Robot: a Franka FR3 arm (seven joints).
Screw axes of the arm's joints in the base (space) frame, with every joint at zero. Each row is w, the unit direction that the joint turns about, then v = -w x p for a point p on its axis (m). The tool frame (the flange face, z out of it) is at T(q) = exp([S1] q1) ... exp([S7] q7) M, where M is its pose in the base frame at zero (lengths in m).
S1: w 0 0 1 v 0 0 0
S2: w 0 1 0 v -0.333 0 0
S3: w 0 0 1 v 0 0 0
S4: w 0 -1 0 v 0.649 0 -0.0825
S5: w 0 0 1 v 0 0 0
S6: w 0 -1 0 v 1.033 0 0
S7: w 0 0 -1 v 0 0.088 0
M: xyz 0.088 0 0.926 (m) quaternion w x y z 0 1 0 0
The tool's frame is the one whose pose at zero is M.
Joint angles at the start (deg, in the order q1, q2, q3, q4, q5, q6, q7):
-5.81 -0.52 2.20 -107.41 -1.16 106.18 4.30
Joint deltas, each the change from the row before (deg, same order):
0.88 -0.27 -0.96 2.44 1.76 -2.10 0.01
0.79 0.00 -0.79 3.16 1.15 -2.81 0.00
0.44 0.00 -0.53 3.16 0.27 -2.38 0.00
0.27 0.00 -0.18 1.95 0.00 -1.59 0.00
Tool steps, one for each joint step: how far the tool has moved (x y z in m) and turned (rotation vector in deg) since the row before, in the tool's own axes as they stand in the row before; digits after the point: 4 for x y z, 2 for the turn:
0.0004 -0.0013 -0.0199 1.74 0.48 0.56
0.0006 -0.0021 -0.0222 1.17 0.26 0.19
0.0005 -0.0004 -0.0229 0.35 0.76 0.03
-0.0004 -0.0014 -0.0138 0.04 0.35 -0.16

